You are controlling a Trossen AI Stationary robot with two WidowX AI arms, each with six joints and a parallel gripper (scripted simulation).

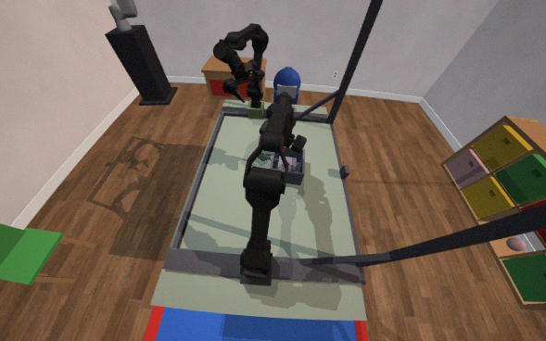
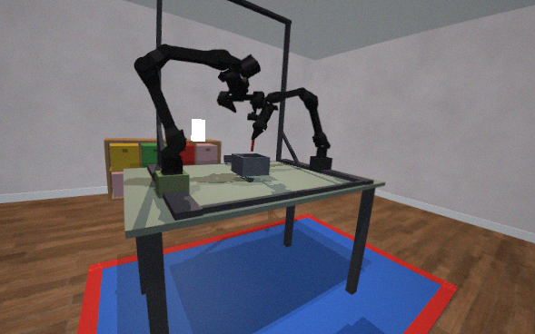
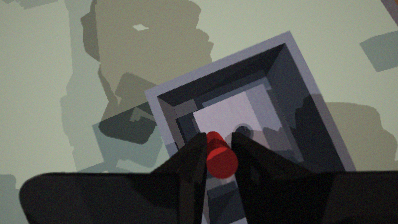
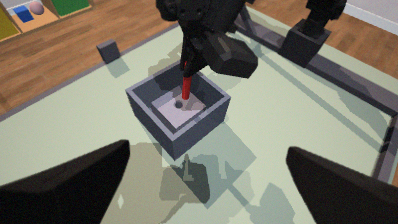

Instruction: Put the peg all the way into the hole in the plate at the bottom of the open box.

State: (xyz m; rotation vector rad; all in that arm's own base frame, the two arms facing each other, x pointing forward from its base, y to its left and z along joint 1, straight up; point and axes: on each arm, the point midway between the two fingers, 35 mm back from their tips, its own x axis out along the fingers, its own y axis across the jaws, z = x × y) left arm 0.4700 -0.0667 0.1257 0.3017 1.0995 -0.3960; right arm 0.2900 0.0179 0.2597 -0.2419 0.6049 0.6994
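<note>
My left hand is 5 cm above the red peg and 1 cm to the left of it. The rest, counted from my left hand: pale plate (17 cm below, 4 cm behind); then box (19 cm below, 4 cm behind).
</note>
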